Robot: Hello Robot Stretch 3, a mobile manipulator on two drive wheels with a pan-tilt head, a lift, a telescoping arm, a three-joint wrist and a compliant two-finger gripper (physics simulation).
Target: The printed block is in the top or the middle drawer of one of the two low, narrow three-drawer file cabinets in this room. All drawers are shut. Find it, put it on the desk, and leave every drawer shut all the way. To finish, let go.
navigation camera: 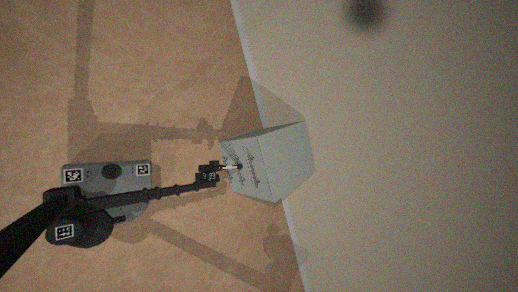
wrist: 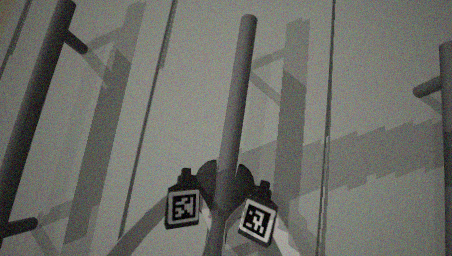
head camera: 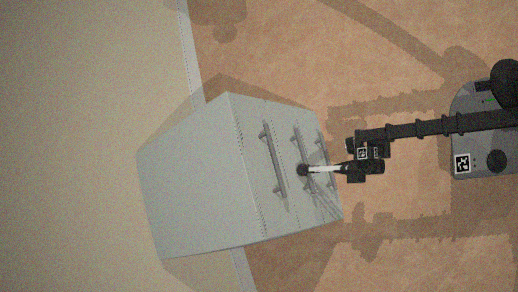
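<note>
A low grey three-drawer file cabinet [head camera: 195, 185] [navigation camera: 290, 155] has its drawers shut. Its top drawer handle [head camera: 272, 155] [wrist: 35, 110] is at the left in the wrist view, the middle drawer handle [head camera: 300, 144] [wrist: 237, 100] in the centre and the bottom drawer handle [wrist: 446, 105] at the right edge. My gripper [head camera: 302, 170] [navigation camera: 240, 166] [wrist: 225, 179] is shut on the middle drawer handle, one finger pad on each side of the bar. The printed block and the desk do not show in these views.
A beige wall [head camera: 75, 125] [navigation camera: 410, 175] with a pale baseboard [head camera: 190, 60] [navigation camera: 250, 60] runs behind the cabinet. My wheeled base [head camera: 467, 135] [navigation camera: 130, 182] stands on the brown floor in front, with my arm [head camera: 430, 127] [navigation camera: 165, 191] stretched to the drawer fronts.
</note>
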